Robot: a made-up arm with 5 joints. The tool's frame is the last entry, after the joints. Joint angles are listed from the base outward. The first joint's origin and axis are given. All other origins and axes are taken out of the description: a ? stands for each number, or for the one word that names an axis. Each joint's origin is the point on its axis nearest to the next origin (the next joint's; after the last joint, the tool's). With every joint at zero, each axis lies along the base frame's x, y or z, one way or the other. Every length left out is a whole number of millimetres.
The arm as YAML. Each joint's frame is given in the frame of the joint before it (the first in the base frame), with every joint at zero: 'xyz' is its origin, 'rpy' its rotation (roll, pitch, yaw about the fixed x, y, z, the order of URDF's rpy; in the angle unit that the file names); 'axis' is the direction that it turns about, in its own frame. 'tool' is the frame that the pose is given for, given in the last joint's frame.
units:
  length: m
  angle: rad
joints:
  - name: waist
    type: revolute
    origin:
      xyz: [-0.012, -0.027, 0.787]
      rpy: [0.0, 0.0, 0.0]
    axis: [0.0, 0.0, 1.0]
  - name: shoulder
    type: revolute
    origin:
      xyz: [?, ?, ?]
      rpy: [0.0, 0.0, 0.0]
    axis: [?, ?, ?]
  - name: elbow
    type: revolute
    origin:
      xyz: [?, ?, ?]
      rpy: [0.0, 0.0, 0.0]
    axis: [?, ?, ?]
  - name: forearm
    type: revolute
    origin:
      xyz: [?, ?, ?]
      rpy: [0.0, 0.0, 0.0]
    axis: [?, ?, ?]
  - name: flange
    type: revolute
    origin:
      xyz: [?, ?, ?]
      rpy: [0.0, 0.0, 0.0]
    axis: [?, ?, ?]
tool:
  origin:
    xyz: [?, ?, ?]
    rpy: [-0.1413, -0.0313, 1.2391]
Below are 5 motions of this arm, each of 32 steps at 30 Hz.
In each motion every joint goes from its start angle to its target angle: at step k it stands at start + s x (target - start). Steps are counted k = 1, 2, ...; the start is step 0. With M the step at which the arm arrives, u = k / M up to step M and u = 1 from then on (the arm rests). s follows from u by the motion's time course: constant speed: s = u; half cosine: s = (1 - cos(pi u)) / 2; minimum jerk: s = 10 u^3 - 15 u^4 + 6 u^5.
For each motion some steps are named. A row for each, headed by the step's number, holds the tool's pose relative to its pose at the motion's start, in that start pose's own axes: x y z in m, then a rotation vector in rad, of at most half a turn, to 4 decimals.
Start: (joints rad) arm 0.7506 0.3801 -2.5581 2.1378 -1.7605
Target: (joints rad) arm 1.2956 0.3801 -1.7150 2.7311 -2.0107
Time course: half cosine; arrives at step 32
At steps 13, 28, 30, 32:
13: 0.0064 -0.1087 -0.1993 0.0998 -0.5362 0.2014
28: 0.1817 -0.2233 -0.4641 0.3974 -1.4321 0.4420
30: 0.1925 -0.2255 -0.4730 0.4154 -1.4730 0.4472
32: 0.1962 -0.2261 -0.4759 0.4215 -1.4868 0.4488

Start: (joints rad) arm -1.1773 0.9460 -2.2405 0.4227 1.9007
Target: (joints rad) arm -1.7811 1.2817 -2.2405 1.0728 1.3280
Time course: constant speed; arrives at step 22
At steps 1, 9, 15, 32:
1: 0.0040 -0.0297 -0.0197 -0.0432 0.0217 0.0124
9: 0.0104 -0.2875 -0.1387 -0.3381 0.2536 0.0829
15: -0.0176 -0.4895 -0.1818 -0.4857 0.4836 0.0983
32: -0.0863 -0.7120 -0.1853 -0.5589 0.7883 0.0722

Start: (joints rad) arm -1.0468 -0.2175 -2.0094 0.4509 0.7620
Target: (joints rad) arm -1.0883 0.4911 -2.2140 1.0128 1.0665
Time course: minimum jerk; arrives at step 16
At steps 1, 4, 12, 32:
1: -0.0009 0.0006 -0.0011 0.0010 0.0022 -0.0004
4: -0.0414 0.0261 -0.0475 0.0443 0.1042 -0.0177
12: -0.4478 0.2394 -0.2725 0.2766 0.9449 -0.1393
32: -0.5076 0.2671 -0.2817 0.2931 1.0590 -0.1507

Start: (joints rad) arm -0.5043 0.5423 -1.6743 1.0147 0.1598
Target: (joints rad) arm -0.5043 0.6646 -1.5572 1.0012 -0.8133
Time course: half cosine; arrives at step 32
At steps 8, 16, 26, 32:
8: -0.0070 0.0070 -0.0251 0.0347 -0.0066 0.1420
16: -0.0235 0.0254 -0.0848 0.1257 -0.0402 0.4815
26: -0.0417 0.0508 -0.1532 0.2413 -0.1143 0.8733
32: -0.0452 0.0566 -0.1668 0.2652 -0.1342 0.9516

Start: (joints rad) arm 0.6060 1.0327 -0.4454 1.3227 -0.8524
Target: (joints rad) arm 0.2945 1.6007 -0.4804 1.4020 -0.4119
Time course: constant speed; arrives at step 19
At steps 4, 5, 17, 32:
4: 0.0014 -0.0035 -0.0572 0.0849 -0.1017 -0.0847
5: 0.0033 -0.0041 -0.0714 0.1081 -0.1255 -0.1043
17: 0.0675 -0.0008 -0.2299 0.4359 -0.3554 -0.2869
32: 0.0850 0.0019 -0.2530 0.4981 -0.3821 -0.3068

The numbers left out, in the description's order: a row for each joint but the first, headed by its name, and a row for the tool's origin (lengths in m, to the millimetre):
shoulder: xyz -0.018 -0.021 0.0, axis 0.0 1.0 0.0
elbow: xyz 0.074 0.0 0.319, axis 0.0 1.0 0.0
forearm: xyz 0.136 0.0 -0.522, axis 0.0 1.0 0.0
flange: xyz 0.135 0.0 -0.145, axis 0.0 0.0 -1.0
tool: xyz -0.026 -0.011 0.0

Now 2 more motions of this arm.
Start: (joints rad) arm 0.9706 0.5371 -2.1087 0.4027 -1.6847
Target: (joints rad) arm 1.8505 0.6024 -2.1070 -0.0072 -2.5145
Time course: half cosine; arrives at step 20
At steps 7, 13, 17, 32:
7: 0.0475 -0.2197 -0.0137 -0.2249 0.0242 0.3228
13: 0.1737 -0.5583 0.0791 -0.5848 0.1864 0.8091
17: 0.2496 -0.6932 0.1709 -0.7454 0.3194 1.0102
32: 0.2695 -0.7230 0.1978 -0.7836 0.3580 1.0561

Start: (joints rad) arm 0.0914 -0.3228 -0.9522 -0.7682 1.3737
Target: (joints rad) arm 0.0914 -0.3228 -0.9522 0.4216 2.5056
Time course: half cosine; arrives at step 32
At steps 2, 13, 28, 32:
2: -0.0015 0.0002 -0.0013 -0.0019 0.0127 -0.0091
13: -0.0617 0.0017 -0.0386 -0.1522 0.4524 -0.3307
28: -0.1898 -0.0175 -0.0470 -0.7818 1.0547 -0.7982
32: -0.1979 -0.0196 -0.0446 -0.8356 1.0810 -0.8199

